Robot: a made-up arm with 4 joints.
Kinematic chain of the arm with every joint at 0, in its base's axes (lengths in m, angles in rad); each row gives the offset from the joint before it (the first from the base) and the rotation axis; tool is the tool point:
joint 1: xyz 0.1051 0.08 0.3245 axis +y
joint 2: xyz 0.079 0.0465 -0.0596 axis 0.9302 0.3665 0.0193
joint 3: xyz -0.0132 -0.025 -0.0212 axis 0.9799 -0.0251 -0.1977
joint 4: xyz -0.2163 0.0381 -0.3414 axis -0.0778 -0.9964 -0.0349
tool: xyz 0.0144 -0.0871 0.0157
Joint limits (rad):
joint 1: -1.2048..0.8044
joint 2: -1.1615..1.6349
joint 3: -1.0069..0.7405
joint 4: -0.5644..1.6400
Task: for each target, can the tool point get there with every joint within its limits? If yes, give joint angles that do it. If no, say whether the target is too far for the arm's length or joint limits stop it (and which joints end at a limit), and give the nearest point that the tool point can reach.
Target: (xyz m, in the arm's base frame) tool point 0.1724 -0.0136 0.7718
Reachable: no: joint limits stop it (at a limit: joint 1, joint 2, joint 3) | nearest point 0.0798 -0.1958 0.5120 | short by 0.331 m
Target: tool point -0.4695 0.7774 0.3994
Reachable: no: too far | nearest point -0.1761 0.4051 0.3325 | short by 0.479 m
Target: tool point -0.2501 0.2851 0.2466
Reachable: yes | joints 0.4630 1.1180 -0.1467 1.2983
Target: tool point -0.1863 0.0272 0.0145
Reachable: yes | joints 0.3512 0.3608 -0.3810 -0.3538
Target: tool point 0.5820 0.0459 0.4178
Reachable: no: joint limits stop it (at a limit: joint 1, joint 3, joint 4) | nearest point 0.5113 -0.0450 0.2044 | short by 0.242 m
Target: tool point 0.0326 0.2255 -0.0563
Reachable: yes | joints -0.6526 1.3184 -0.4862 1.1464
